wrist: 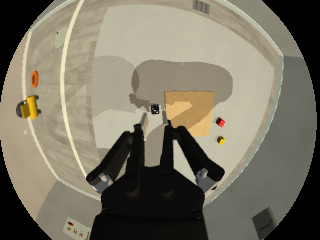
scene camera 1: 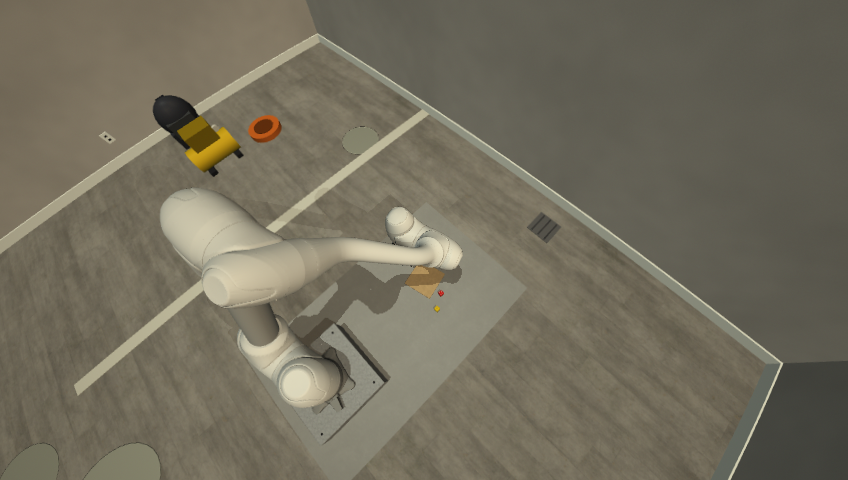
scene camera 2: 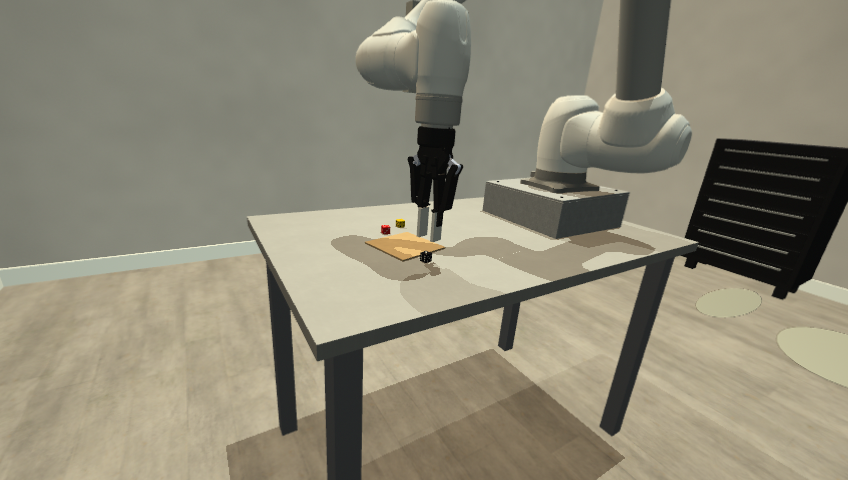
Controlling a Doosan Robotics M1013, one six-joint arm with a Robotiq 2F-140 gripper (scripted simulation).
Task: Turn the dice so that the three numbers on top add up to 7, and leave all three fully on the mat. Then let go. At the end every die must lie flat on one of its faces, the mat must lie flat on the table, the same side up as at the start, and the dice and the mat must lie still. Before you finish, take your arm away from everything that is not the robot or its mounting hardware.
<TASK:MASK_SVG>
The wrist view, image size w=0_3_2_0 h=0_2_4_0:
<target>my gripper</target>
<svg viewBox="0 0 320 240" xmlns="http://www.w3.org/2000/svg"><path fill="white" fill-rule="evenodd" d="M224 169L208 158L185 126L181 125L173 128L171 121L167 119L166 111L162 111L164 138L160 165L153 167L145 166L144 140L147 137L149 121L147 112L143 113L140 124L134 125L134 132L123 132L101 163L86 176L86 181L101 194L102 211L94 219L89 240L209 240L202 211L205 195L210 190L217 188L225 174ZM127 159L125 174L116 180ZM173 140L177 140L196 177L196 184L174 169Z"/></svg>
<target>tan mat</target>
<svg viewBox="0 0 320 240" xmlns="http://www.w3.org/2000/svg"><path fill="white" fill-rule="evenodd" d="M165 91L167 119L171 121L173 128L182 125L185 126L193 137L208 136L215 92Z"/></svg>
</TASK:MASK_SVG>
